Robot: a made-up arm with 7 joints.
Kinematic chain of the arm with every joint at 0, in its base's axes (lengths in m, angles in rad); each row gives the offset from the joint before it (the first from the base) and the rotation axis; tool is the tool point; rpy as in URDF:
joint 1: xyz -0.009 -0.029 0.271 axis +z
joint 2: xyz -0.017 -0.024 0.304 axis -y
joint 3: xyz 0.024 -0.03 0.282 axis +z
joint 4: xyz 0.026 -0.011 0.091 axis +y
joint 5: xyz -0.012 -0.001 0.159 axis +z
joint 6: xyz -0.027 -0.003 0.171 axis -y
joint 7: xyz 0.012 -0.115 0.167 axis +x
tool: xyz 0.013 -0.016 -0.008 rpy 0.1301 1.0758 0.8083
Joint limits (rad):
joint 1: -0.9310..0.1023
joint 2: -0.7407..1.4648
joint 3: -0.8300..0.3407
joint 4: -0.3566..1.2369
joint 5: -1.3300..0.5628
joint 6: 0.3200..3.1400
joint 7: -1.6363..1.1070
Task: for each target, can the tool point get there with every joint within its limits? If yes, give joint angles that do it. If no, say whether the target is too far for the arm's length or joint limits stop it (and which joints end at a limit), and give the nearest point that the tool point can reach.
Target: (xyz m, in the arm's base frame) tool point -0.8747 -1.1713 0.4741
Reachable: no: too far | nearest point -0.6622 -0.5478 0.7496 | short by 0.714 m
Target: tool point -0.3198 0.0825 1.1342
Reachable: yes | joints -0.7695 0.6251 -0.0337 0.8828 -0.4705 2.8084 0.5879
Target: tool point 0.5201 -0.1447 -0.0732
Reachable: no: joint limits stop it (at a limit: joint 2, joint 4, joint 5, joint 6) | nearest point 0.7108 -0.1864 0.5927 | short by 0.694 m
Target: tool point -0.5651 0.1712 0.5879
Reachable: yes | joints -0.5679 1.2478 0.1029 -0.1332 -0.5252 2.6063 -1.1231
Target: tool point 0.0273 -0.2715 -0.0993
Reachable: no: joint limits stop it (at a limit: joint 1, joint 2, joint 4) | nearest point -0.5290 -0.2067 0.4004 | short by 0.751 m
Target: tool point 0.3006 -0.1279 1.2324
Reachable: yes | joints -0.0739 -0.5275 0.1325 0.4758 -0.5840 2.0007 -1.1027
